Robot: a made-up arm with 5 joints.
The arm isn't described. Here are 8 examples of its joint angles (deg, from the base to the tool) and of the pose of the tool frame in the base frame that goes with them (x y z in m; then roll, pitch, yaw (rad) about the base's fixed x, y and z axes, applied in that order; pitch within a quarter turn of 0, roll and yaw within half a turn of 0).
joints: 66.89 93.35 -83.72 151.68 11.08
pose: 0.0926 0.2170 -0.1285 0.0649 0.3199 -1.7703
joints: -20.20 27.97 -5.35 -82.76 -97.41
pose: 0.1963 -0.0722 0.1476 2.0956 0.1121 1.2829
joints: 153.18 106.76 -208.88 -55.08 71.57
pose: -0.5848 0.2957 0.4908 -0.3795 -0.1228 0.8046
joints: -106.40 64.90 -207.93 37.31 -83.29
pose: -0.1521 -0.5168 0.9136 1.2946 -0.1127 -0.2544
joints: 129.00 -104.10 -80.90 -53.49 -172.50
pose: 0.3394 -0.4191 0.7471 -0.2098 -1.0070 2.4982
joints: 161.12 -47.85 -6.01 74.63 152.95
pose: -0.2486 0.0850 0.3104 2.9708 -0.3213 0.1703
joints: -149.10 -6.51 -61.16 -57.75 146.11
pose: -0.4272 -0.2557 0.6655 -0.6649 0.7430 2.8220
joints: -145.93 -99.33 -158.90 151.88 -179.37
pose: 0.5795 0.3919 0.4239 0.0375 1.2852 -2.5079
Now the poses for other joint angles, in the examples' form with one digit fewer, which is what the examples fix.
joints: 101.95 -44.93 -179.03 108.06 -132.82
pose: 0.105 -0.496 0.933 0.986 0.658 2.966
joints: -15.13 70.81 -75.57 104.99 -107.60
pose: 0.337 -0.091 -0.090 -1.384 -0.302 1.250
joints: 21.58 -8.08 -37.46 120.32 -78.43
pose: 0.317 0.125 0.329 -1.842 0.195 1.894
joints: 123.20 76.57 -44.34 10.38 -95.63
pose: -0.078 0.120 -0.168 -2.400 -0.066 -2.490
